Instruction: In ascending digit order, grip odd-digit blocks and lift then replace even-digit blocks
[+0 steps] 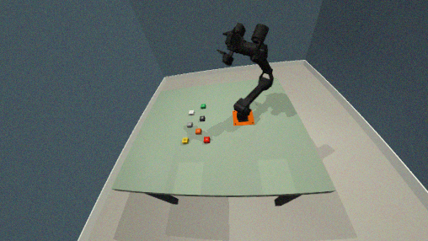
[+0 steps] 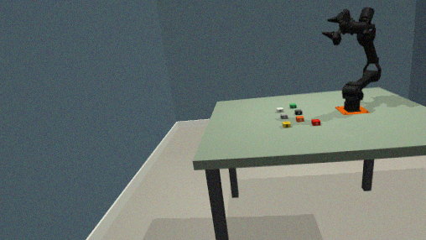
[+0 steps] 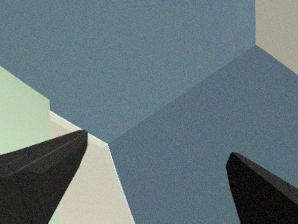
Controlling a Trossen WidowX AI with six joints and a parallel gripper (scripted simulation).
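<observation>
Right now the white block is 27 cm ahead of my gripper tip, 5 cm to the left of it and 42 cm below it. Also, from my gripper tip: green block (18 cm ahead, 1 cm to the right, 42 cm below); then black block (18 cm ahead, 12 cm to the left, 42 cm below); then orange block (21 cm ahead, 23 cm to the left, 42 cm below).
</observation>
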